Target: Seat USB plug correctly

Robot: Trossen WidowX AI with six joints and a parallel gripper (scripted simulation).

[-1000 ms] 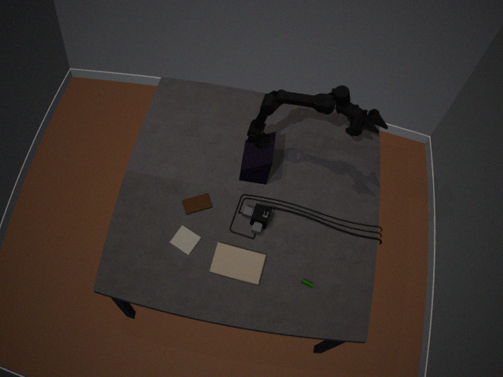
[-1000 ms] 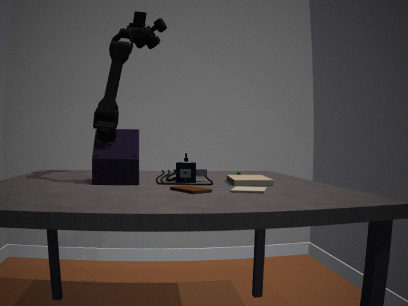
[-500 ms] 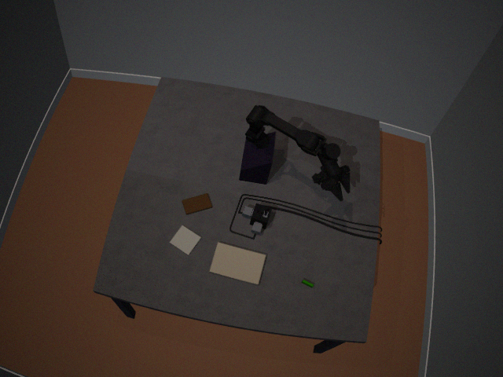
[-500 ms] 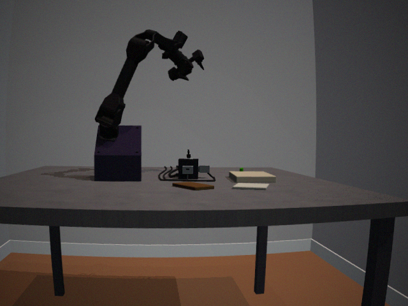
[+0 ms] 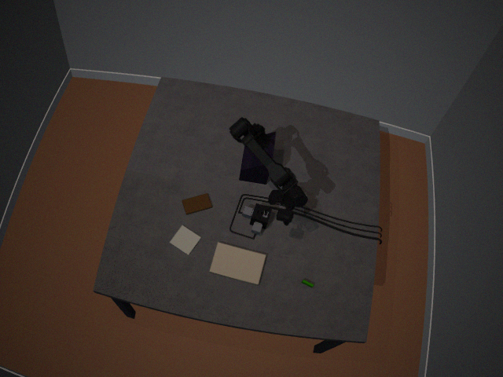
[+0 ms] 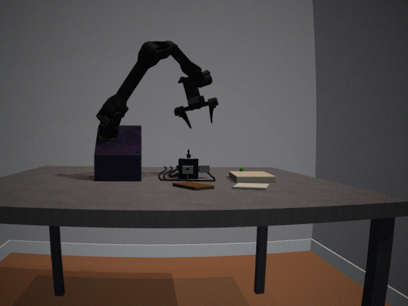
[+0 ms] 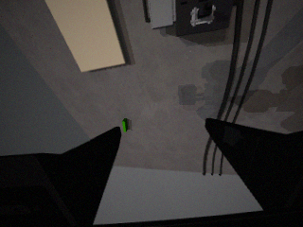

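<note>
The dark USB plug is 50 mm behind my gripper tip, 100 mm to the right of it and 120 mm below it. The rest, counted from my gripper tip: small green piece (190 mm ahead, 180 mm to the left, 200 mm below); then large beige slab (200 mm ahead, 150 mm to the right, 200 mm below); then light-rimmed socket (50 mm behind, 100 mm to the right, 140 mm below).
</note>
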